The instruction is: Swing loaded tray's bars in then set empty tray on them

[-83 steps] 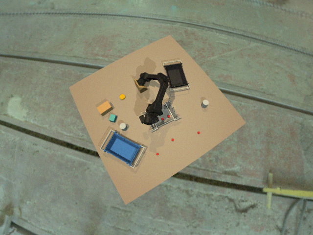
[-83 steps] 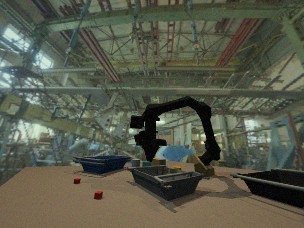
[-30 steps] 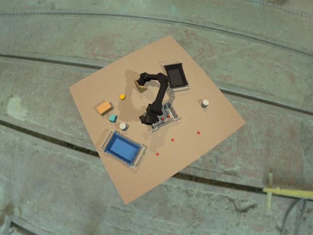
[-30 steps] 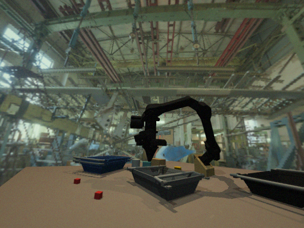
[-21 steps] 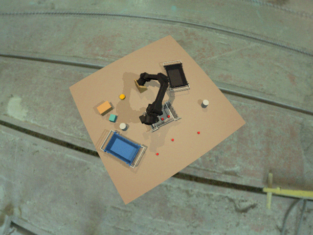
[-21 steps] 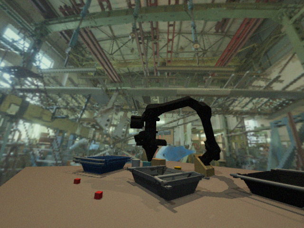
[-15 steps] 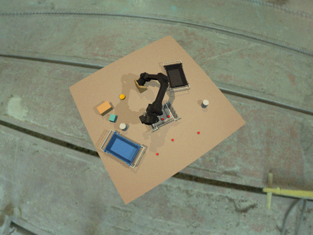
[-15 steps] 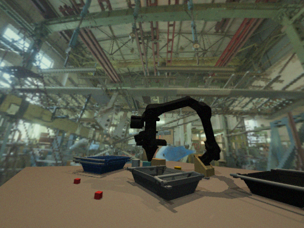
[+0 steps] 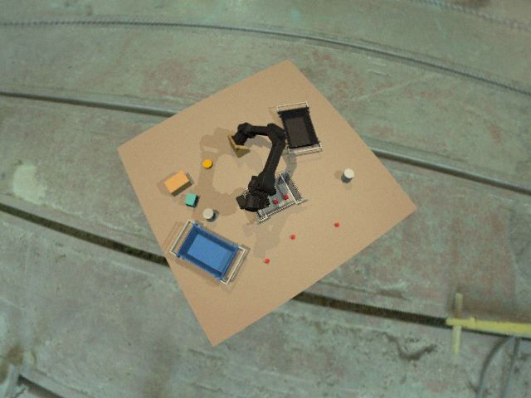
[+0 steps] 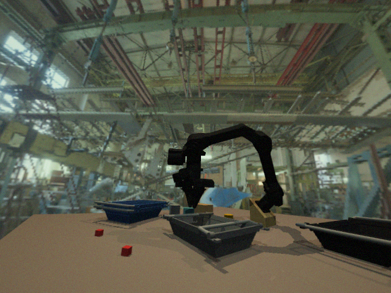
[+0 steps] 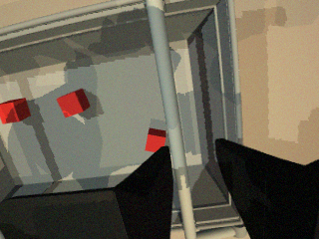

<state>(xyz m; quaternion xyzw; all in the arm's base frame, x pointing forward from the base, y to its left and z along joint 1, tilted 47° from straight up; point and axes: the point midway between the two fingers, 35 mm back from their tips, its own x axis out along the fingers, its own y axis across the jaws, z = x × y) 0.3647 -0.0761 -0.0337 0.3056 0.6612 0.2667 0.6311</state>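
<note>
Right now my gripper tip is 290 mm past the black tray, 430 mm to the right of it and 40 mm above it. Also, from my gripper tip: teal cube: 200 mm behind, 300 mm to the right, 60 mm below; orange box: 330 mm behind, 320 mm to the right, 60 mm below; yellow disc: 360 mm behind, 130 mm to the right, 80 mm below.
</note>
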